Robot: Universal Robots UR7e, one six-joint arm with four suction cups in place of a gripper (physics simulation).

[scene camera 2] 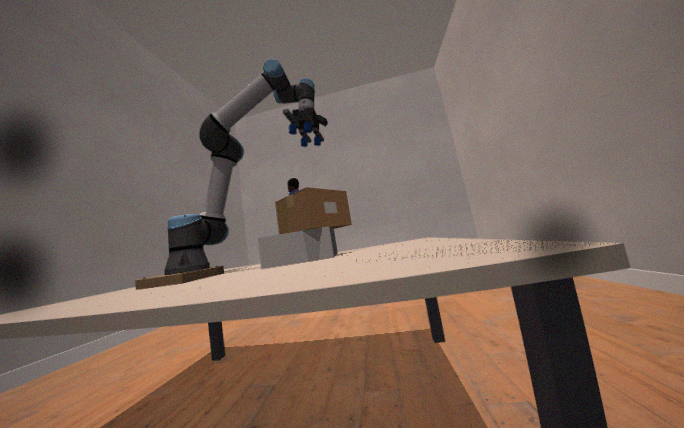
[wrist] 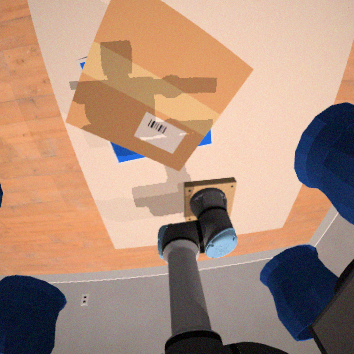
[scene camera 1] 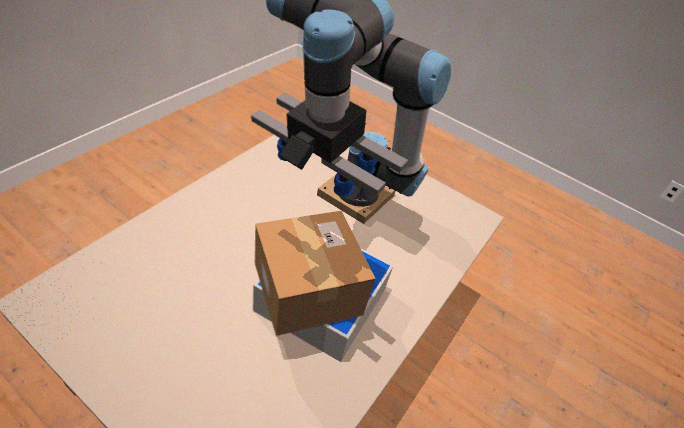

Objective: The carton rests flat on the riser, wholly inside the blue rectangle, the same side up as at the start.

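Observation:
The brown carton (scene camera 1: 312, 257) (scene camera 2: 313, 209) (wrist: 165, 65) sits on the grey riser (scene camera 1: 307, 330) (scene camera 2: 285, 249), its taped and labelled top facing up. It looks level but is turned at an angle to the riser, and its corners hang out past the riser's edges. Blue on the riser's top shows beside the carton at the right and front in scene camera 1, and at two corners in the wrist view; the rest is hidden under the carton. My gripper (scene camera 1: 324, 155) (scene camera 2: 305, 134) is open, with its four blue suction cups well above the carton and touching nothing.
The arm's base stands on a wooden plate (scene camera 1: 330, 195) (scene camera 2: 161, 281) (wrist: 231, 200) on the pale table (scene camera 1: 166, 282) (scene camera 2: 353, 282), behind the riser in scene camera 1. A person's head (scene camera 2: 293, 184) shows behind the carton. Grey walls stand around the room.

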